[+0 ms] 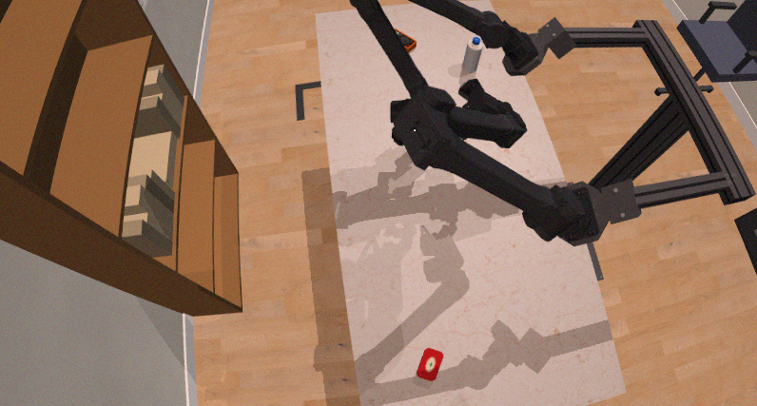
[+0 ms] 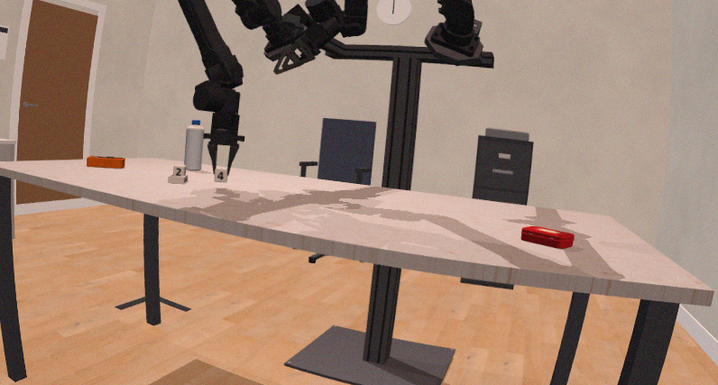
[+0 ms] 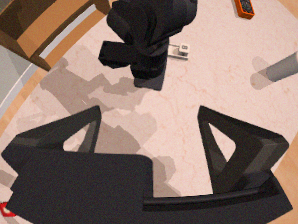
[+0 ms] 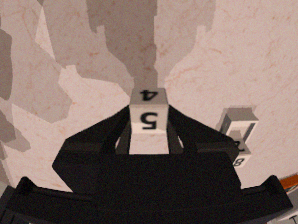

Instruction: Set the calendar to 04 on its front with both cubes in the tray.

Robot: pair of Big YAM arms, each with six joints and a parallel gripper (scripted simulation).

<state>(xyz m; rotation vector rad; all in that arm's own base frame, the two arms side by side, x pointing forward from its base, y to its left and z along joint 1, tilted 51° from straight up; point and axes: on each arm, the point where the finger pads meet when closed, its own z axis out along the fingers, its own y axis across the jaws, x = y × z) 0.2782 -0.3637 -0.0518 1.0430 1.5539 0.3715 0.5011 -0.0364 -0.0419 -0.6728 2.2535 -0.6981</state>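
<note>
The white cube is 10 mm below my right hand. The rest, counted from my right hand: red tin: 70 mm ahead, 760 mm to the left, 20 mm below; then white calendar tray: 20 mm ahead, 140 mm to the right, 30 mm below; then white bottle: 290 mm behind, 380 mm to the right, 40 mm above.
</note>
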